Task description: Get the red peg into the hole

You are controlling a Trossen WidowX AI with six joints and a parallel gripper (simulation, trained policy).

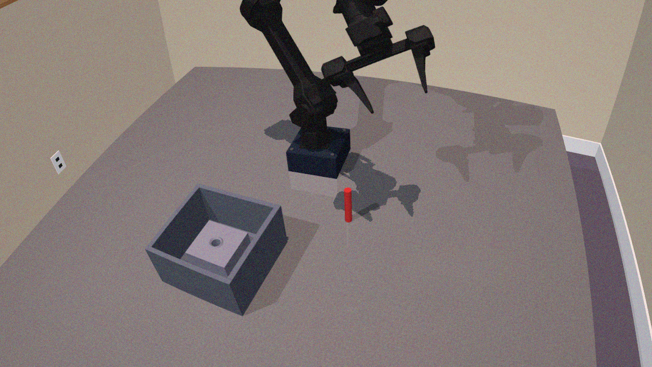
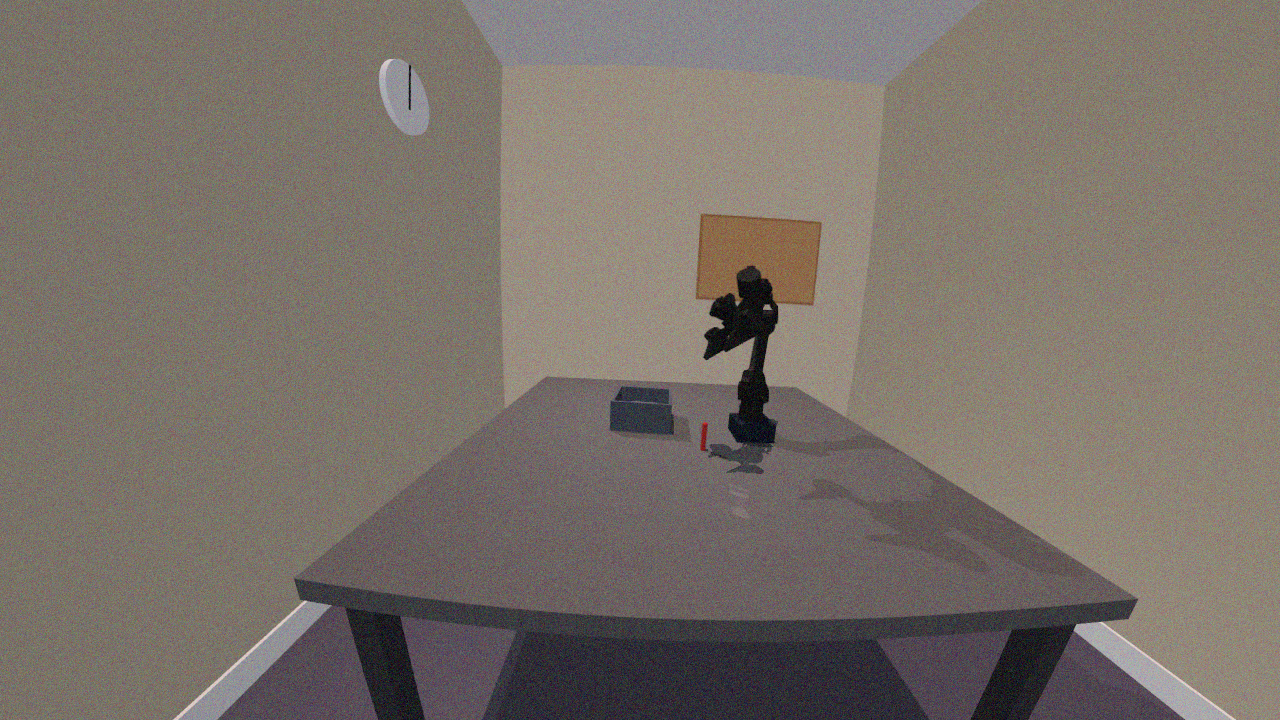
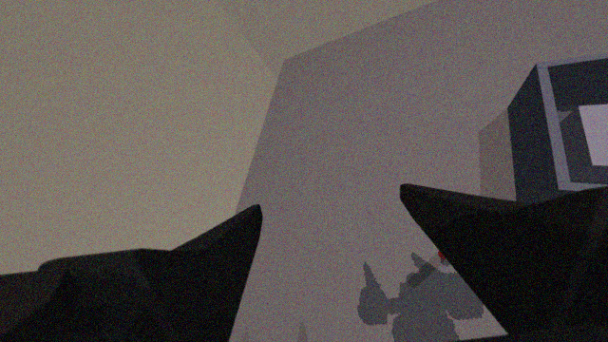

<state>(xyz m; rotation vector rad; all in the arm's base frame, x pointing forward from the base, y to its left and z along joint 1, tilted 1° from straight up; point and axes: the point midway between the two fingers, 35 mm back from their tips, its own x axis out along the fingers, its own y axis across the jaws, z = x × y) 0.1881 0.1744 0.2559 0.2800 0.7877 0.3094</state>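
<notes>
The red peg lies 250 mm below my gripper tip, 90 mm to the right of it and 30 mm behind it. Round my gripper tip: plate (310 mm to the right, 240 mm below, 110 mm ahead); then grey box (310 mm to the right, 260 mm below, 110 mm ahead).
</notes>
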